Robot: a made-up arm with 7 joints.
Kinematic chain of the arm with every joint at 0, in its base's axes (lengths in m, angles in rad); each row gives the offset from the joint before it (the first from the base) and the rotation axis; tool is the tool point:
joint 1: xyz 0 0 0 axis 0 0.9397 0.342
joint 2: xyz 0 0 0 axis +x
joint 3: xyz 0 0 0 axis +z
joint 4: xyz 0.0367 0 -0.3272 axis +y
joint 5: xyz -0.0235 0 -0.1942 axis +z
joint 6: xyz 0 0 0 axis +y
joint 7: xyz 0 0 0 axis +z
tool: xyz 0 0 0
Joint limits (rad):
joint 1: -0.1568..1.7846
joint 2: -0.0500..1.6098
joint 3: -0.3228..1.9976
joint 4: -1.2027..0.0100
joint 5: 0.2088..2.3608
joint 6: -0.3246..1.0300
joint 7: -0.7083..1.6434
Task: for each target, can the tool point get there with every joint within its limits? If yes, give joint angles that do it. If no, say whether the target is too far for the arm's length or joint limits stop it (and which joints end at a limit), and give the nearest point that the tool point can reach.
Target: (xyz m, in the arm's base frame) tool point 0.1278 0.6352 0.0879
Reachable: no: too far | nearest point 0.0954 0.5108 0.0661 | short by 0.130 m
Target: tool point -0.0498 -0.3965 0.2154
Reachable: no: joint limits stop it (at a limit: joint 1, joint 2, joint 3, joint 4) | nearest point -0.4722 -0.2181 0.0348 | short by 0.493 m
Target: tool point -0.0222 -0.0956 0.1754
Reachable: no: joint limits stop it (at a limit: joint 1, joint 2, joint 3, joint 4) | nearest point -0.4313 -0.0503 0.1758 | short by 0.412 m
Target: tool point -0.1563 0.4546 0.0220
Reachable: yes | joints 1.4477 1.1928 0.9512 -1.0835 1.1633 0.1747 0.2809
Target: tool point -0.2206 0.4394 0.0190
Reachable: yes | joints 1.5998 1.1862 0.7127 -0.9684 1.0746 0.6119 -0.4063
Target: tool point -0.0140 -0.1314 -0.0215
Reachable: no: joint limits stop it (at a limit: joint 1, joint 2, joint 3, joint 4) | nearest point -0.3942 -0.1703 -0.1872 | short by 0.417 m
